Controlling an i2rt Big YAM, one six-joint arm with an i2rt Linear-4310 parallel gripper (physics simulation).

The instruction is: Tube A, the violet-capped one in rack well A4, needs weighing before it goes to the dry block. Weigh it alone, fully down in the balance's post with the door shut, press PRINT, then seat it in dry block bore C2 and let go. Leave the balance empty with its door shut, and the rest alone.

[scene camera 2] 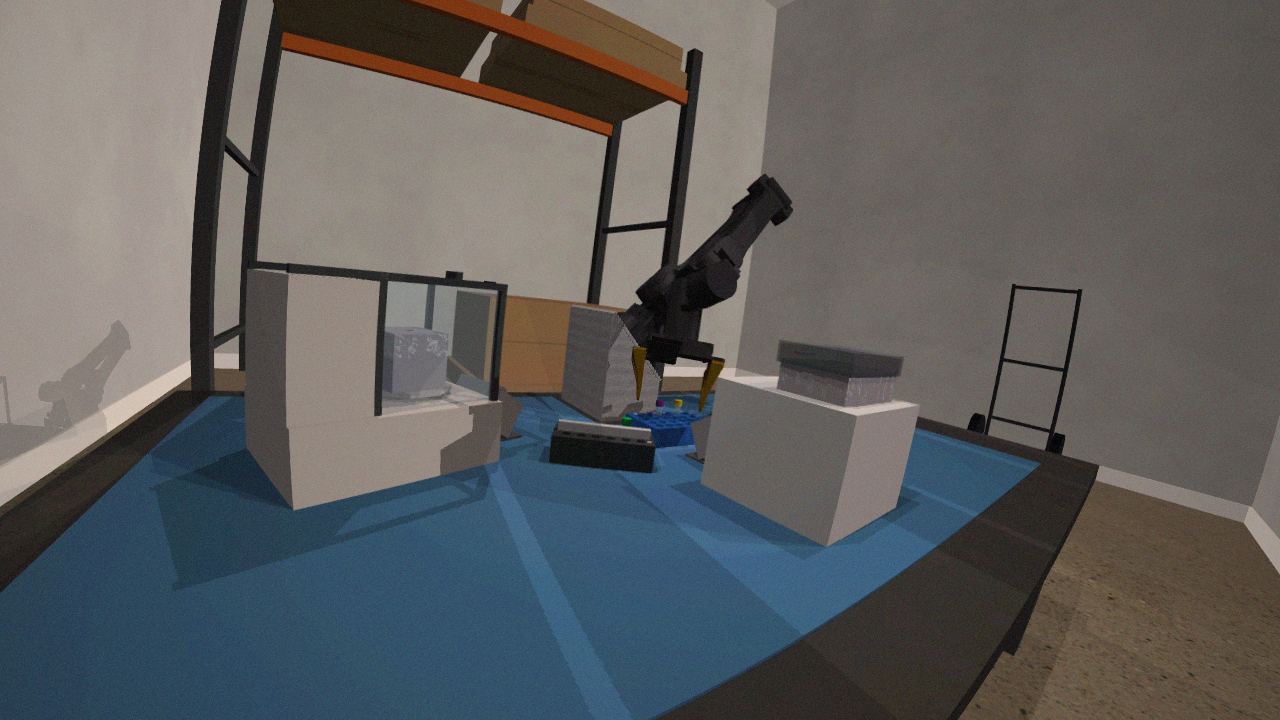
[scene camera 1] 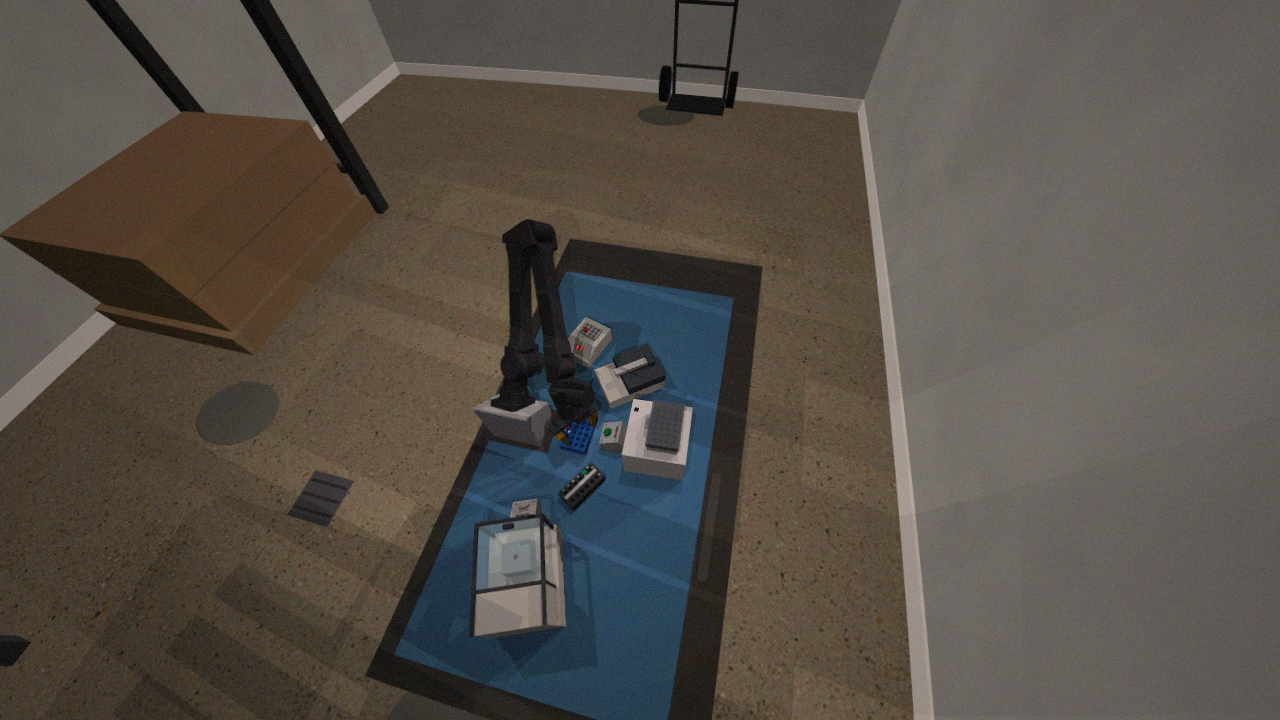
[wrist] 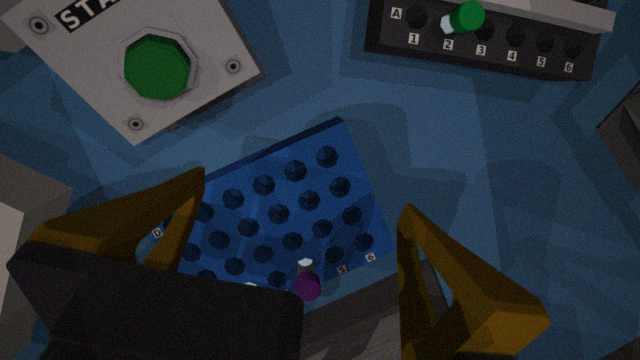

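Seen in the pictures: gripper, fingertip midpoint: (scene camera 2: 669, 405) (scene camera 1: 580, 436) (wrist: 305, 195); arm's base, origin of the base link: (scene camera 2: 617, 344) (scene camera 1: 513, 403).
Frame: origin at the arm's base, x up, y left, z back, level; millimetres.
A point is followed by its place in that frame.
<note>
The violet-capped tube (wrist: 308, 286) {x -70, y 8, z -169 mm} (scene camera 2: 660, 402) {x -72, y 6, z -173 mm} stands in the near row of the blue rack (wrist: 370, 200) {x -94, y -40, z -194 mm} (scene camera 2: 664, 435) {x -105, y -22, z -241 mm} (scene camera 1: 578, 445) {x -94, y -27, z -216 mm}, at well A4. My gripper (wrist: 305, 195) {x -64, y -7, z -219 mm} (scene camera 2: 671, 403) {x -64, y -7, z -219 mm} (scene camera 1: 575, 426) {x -64, y -7, z -219 mm} is open and empty above the rack; in the wrist view the violet cap lies below the line between the fingertips. The balance (scene camera 1: 517, 610) {x 80, y -484, z -299 mm} (scene camera 2: 335, 358) {x 9, y -447, z -353 mm} stands at the near end of the table, with a pale post (scene camera 1: 515, 557) behind glass; no tube shows there, and I cannot tell whether its door is fully shut. A white box (scene camera 1: 656, 461) {x 2, y -29, z -471 mm} (scene camera 2: 778, 456) {x -54, y -29, z -475 mm} carries a grey block (scene camera 1: 666, 428) {x 66, y 47, z -474 mm} (scene camera 2: 839, 371) {x 45, y 0, z -511 mm}; its bores are unreadable.
A dark strip rack (wrist: 480, 55) {x -88, y -118, z -254 mm} (scene camera 1: 581, 486) {x -83, y -144, z -280 mm} (scene camera 2: 601, 447) {x -96, y -152, z -304 mm} holds a green-capped tube (wrist: 467, 17) {x -68, y -103, z -274 mm}. A green START button (wrist: 157, 67) {x -54, y 30, z -293 mm} (scene camera 1: 607, 431) {x -54, y 31, z -294 mm} is beside the blue rack. A yellow-capped tube (scene camera 2: 678, 402) {x -73, y 44, z -169 mm} stands in the blue rack. Two more devices (scene camera 1: 588, 340) {x -62, y 335, z -97 mm} (scene camera 1: 617, 383) {x -80, y 213, z -254 mm} stand farther back.
</note>
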